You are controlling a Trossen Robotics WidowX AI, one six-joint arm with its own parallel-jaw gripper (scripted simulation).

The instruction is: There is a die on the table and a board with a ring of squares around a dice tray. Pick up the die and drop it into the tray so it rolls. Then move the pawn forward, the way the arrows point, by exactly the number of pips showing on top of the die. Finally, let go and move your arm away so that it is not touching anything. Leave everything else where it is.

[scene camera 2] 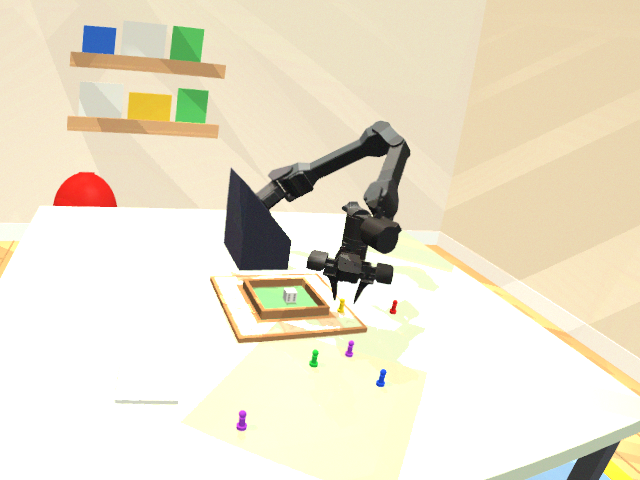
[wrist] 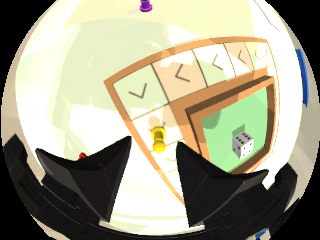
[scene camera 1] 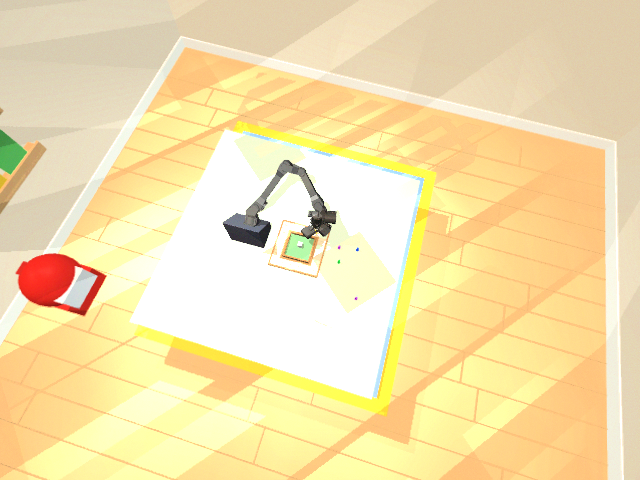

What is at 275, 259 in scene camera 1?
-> An arrow-marked square.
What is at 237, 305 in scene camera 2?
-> An arrow-marked square.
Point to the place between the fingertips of the gripper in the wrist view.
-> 154, 143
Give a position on an arrow-marked square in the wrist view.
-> At 145, 94
